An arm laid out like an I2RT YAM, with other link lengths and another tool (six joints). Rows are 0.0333 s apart.
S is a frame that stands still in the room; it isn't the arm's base.
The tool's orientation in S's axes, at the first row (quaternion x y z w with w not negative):
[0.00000, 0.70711, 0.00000, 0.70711]
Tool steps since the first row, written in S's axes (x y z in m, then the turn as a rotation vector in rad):
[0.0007, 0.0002, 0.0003, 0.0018, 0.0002, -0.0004]
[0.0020, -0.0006, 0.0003, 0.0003, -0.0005, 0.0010]
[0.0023, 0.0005, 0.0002, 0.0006, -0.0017, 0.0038]
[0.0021, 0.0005, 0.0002, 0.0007, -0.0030, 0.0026]
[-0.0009, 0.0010, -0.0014, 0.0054, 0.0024, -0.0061]
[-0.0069, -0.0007, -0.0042, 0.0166, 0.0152, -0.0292]
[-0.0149, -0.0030, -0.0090, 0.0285, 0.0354, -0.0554]
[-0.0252, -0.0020, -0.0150, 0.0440, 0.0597, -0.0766]
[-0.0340, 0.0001, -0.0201, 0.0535, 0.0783, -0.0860]
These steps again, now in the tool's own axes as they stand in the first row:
[-0.0003, 0.0002, 0.0007, 0.0004, 0.0002, 0.0018]
[-0.0003, -0.0006, 0.0020, -0.0010, -0.0005, 0.0003]
[-0.0002, 0.0005, 0.0023, -0.0038, -0.0017, 0.0006]
[-0.0002, 0.0005, 0.0021, -0.0026, -0.0030, 0.0007]
[0.0014, 0.0010, -0.0009, 0.0061, 0.0024, 0.0054]
[0.0042, -0.0007, -0.0069, 0.0292, 0.0152, 0.0166]
[0.0090, -0.0030, -0.0149, 0.0554, 0.0354, 0.0285]
[0.0150, -0.0020, -0.0252, 0.0766, 0.0597, 0.0440]
[0.0201, 0.0001, -0.0340, 0.0860, 0.0783, 0.0535]

